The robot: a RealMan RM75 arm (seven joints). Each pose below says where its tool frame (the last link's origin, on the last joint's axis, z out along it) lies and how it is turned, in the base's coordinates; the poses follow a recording.
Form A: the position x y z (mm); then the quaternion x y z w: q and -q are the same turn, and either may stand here.
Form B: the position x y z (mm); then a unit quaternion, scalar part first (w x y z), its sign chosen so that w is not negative. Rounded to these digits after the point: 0 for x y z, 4 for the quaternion.
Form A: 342 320 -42 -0.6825 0.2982 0.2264 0.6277
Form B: 342 320 -42 0.6277 -0.6825 0.2982 0.2264
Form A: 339 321 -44 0.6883 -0.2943 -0.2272 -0.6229
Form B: 339 321 -44 0.6229 -0.6883 0.2943 0.2272
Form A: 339 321 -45 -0.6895 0.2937 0.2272 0.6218
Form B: 339 321 -45 0.6218 -0.6895 0.2937 0.2272
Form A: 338 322 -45 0.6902 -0.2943 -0.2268 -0.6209
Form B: 338 322 -45 0.6209 -0.6902 0.2943 0.2268
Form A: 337 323 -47 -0.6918 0.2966 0.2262 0.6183
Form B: 337 323 -47 0.6183 -0.6918 0.2966 0.2262
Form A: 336 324 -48 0.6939 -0.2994 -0.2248 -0.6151
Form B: 336 324 -48 0.6151 -0.6939 0.2994 0.2248
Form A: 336 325 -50 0.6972 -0.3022 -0.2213 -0.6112
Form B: 336 325 -50 0.6112 -0.6972 0.3022 0.2213
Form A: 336 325 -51 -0.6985 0.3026 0.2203 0.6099
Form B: 336 325 -51 0.6099 -0.6985 0.3026 0.2203
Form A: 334 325 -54 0.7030 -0.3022 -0.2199 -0.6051
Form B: 334 325 -54 0.6051 -0.7030 0.3022 0.2199
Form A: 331 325 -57 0.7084 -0.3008 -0.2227 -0.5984
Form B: 331 325 -57 0.5984 -0.7084 0.3008 0.2227
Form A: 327 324 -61 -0.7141 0.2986 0.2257 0.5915
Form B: 327 324 -61 0.5915 -0.7141 0.2986 0.2257
